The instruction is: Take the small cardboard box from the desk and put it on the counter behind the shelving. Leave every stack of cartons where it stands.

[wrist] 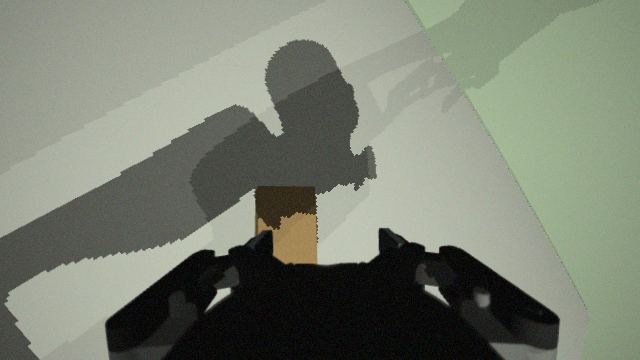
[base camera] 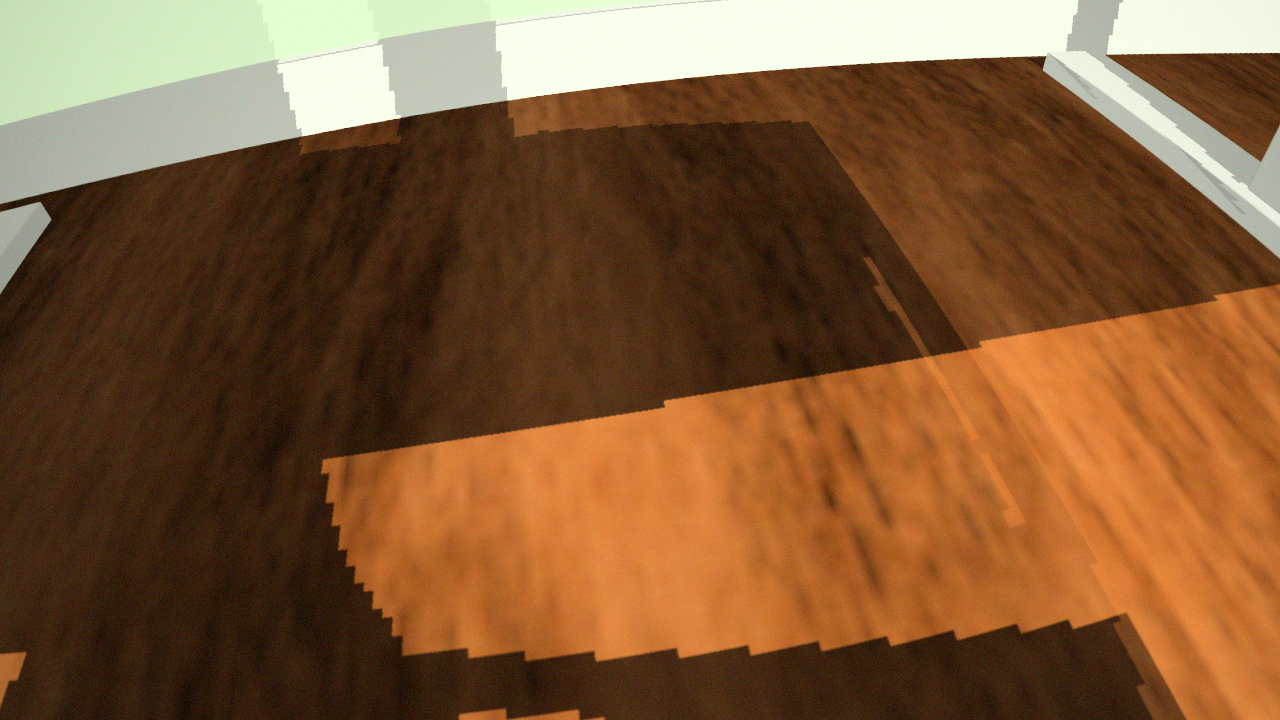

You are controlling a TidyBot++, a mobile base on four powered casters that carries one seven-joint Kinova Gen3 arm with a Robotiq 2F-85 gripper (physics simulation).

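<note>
The small cardboard box lies on the pale desk top in the wrist view, below the middle and slightly left. Its upper part is in shadow, and its lower part is hidden behind the gripper. My gripper is open, its two fingertips wide apart. It is above the desk, and the box shows between the fingertips, nearer the left one, partly covered by it. How high the gripper is over the box is hard to tell. The counter, the shelving and the cartons do not show in either view.
In the base camera view, a wooden floor runs under a white desk edge. White frame bars stand at the right, and part of another shows at the left edge. A green wall borders the desk in the wrist view.
</note>
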